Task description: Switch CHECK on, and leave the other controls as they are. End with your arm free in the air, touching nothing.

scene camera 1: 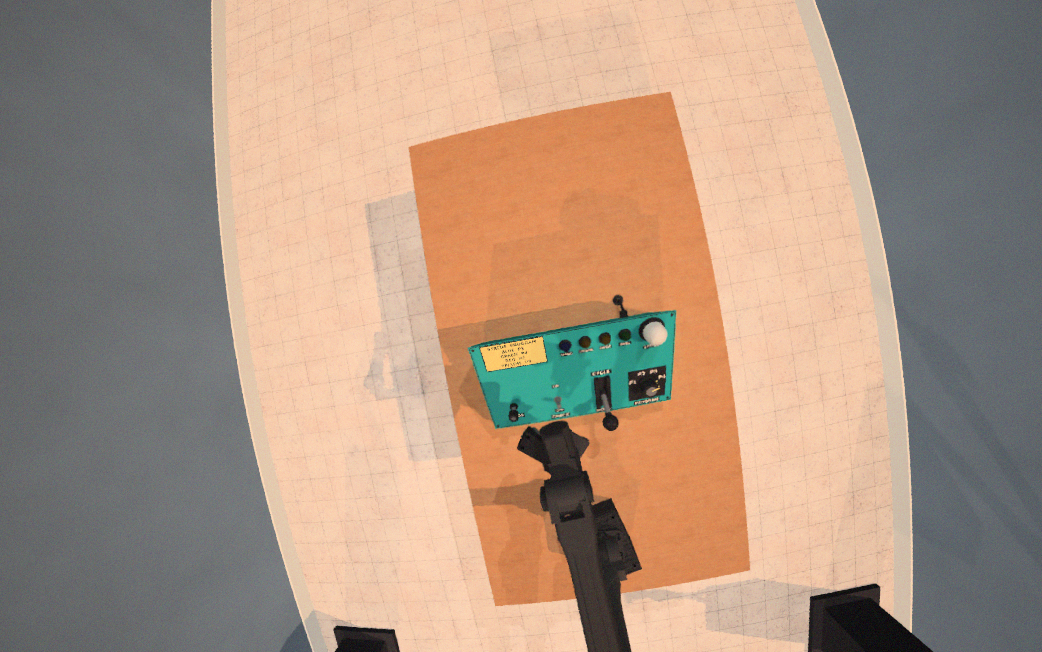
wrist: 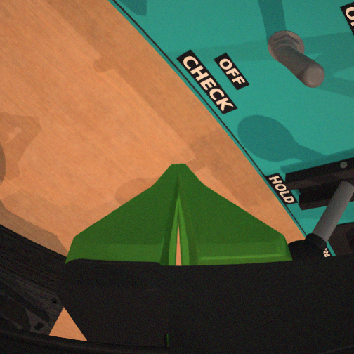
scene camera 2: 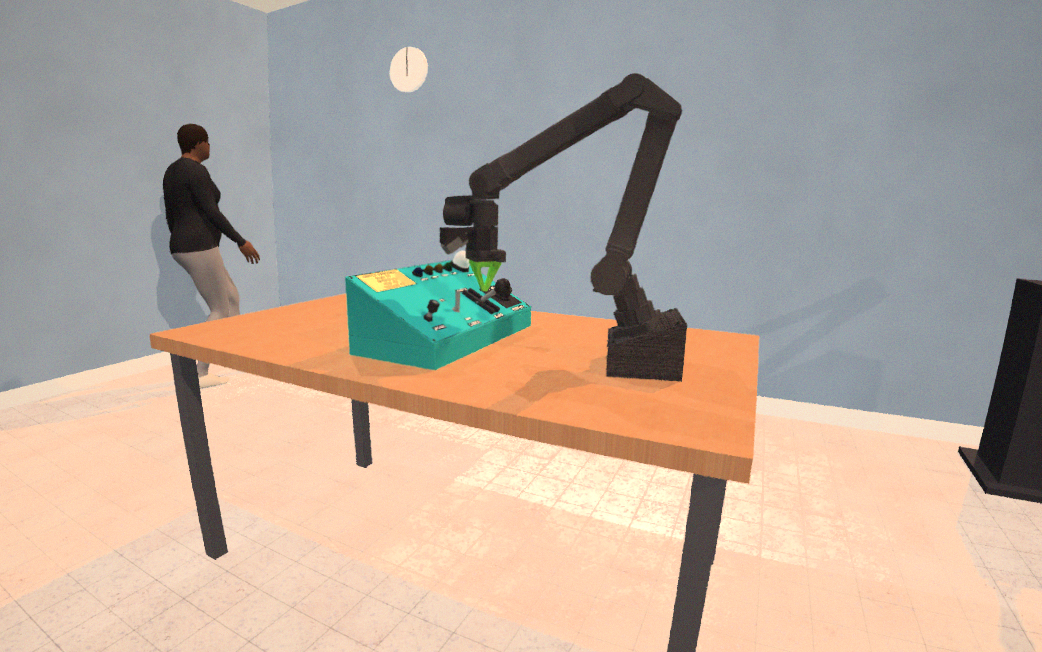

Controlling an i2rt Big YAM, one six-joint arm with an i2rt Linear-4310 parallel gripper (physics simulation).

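Where they show: gripper, fingertip midpoint: [scene camera 2: 484, 291]; arm's base, origin of the base link: [scene camera 1: 601, 545] [scene camera 2: 638, 326].
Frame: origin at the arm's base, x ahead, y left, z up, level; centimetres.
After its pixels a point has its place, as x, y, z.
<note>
The CHECK toggle [scene camera 1: 558, 403] {44.1, 7.4, 4.4} [scene camera 2: 457, 300] {43.3, 7.9, 2.8} [wrist: 304, 66] is a short grey lever on the teal console [scene camera 1: 530, 384] {49.5, 13.9, 3.2} [scene camera 2: 391, 330] {48.0, 26.7, -1.6} [wrist: 195, 20]. In scene camera 2 it stands nearly upright, apparently leaning up the slope away from the OFF word; its exact setting is hard to tell. My gripper [scene camera 2: 485, 289] {35.9, 7.1, 5.7} [wrist: 177, 175] is shut and empty, with green fingers pointing down. In the wrist view its tips show over the wood, off the console's lower edge and apart from the toggle. In scene camera 1 the wrist hides the fingers.
The CYCLE lever [scene camera 1: 610, 421] {38.8, -4.6, 7.0} [scene camera 2: 501, 288] {37.2, -3.1, 4.9} [wrist: 327, 215] leans toward HOLD, close to the gripper's right side in the wrist view. A black-tipped control [scene camera 1: 513, 412] {42.9, 19.2, 4.0} [scene camera 2: 431, 307] {41.5, 20.4, 3.3}, a white dome [scene camera 1: 653, 332] {59.6, -15.6, 12.2} and the PROGRAM knob [scene camera 1: 651, 390] {44.2, -16.5, 3.5} are also on the console. A person [scene camera 2: 192, 199] stands behind the table [scene camera 2: 268, 338] {92.4, 27.9, -9.2}.
</note>
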